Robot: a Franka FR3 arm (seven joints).
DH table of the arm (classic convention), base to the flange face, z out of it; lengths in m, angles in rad. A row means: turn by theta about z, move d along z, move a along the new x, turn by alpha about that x. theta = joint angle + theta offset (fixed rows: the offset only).
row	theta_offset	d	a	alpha
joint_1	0	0.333	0	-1.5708
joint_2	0	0	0	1.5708
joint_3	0	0.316	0.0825	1.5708
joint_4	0	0	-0.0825	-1.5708
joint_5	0	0.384	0	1.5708
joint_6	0	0	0.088	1.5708
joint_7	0	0.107	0	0
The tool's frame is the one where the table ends.
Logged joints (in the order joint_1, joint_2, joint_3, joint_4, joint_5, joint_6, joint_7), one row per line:
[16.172, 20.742, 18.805, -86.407, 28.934, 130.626, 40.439]
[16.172, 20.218, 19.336, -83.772, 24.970, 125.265, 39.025]
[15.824, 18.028, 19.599, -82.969, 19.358, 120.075, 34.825]
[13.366, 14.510, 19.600, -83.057, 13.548, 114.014, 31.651]
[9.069, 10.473, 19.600, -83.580, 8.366, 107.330, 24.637]
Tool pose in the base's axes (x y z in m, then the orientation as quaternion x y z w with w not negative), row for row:
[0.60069, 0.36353, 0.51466, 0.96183, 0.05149, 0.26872, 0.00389]
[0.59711, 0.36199, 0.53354, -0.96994, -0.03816, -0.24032, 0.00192]
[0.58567, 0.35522, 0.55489, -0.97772, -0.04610, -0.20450, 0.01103]
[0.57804, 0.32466, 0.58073, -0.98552, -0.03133, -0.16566, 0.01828]
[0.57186, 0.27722, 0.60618, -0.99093, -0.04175, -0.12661, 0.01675]
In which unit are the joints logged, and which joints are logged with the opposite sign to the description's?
The joints are logged in degrees. Opposite sign: joint_5.
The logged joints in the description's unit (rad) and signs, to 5 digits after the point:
[0.28225, 0.36202, 0.32821, -1.50809, -0.50499, 2.27985, 0.70579]
[0.28225, 0.35287, 0.33748, -1.46210, -0.43581, 2.18629, 0.68111]
[0.27618, 0.31465, 0.34207, -1.44808, -0.33786, 2.09570, 0.60781]
[0.23328, 0.25325, 0.34208, -1.44962, -0.23646, 1.98992, 0.55241]
[0.15828, 0.18279, 0.34208, -1.45875, -0.14601, 1.87326, 0.43000]

